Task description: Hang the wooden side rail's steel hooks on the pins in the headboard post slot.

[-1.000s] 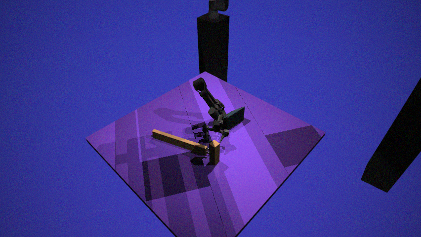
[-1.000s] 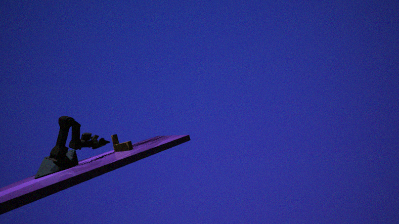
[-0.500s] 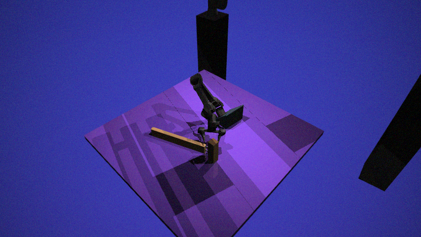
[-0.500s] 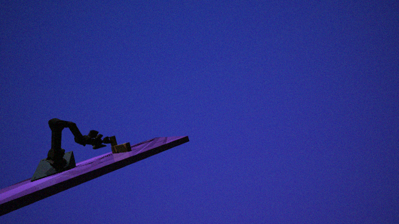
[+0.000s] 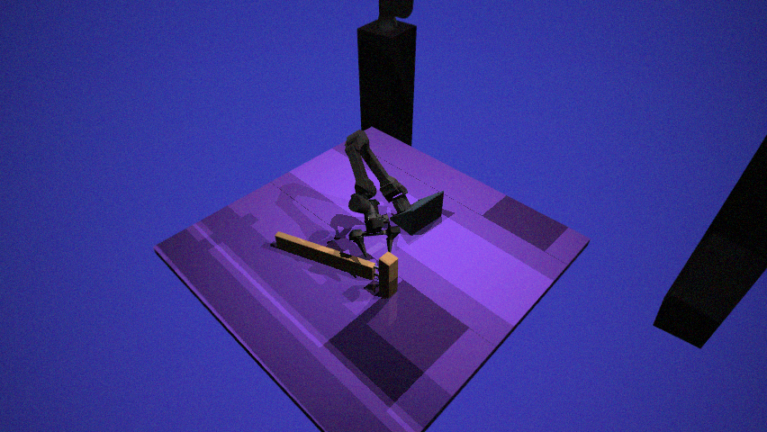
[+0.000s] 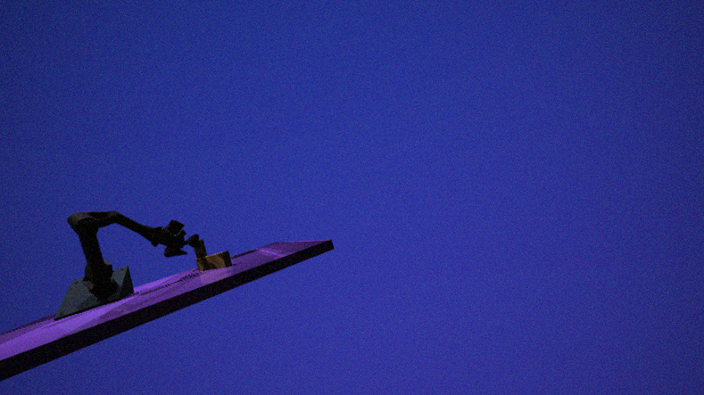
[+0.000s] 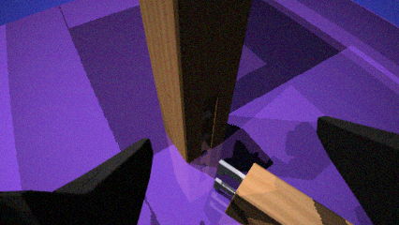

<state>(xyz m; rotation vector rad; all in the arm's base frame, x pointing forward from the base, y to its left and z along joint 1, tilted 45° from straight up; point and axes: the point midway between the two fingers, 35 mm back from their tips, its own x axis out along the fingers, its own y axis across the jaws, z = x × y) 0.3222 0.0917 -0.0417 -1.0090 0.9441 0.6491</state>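
Now: the wooden headboard post 7 cm to the left of my gripper tip, 5 cm below it and 3 cm ahead of it.
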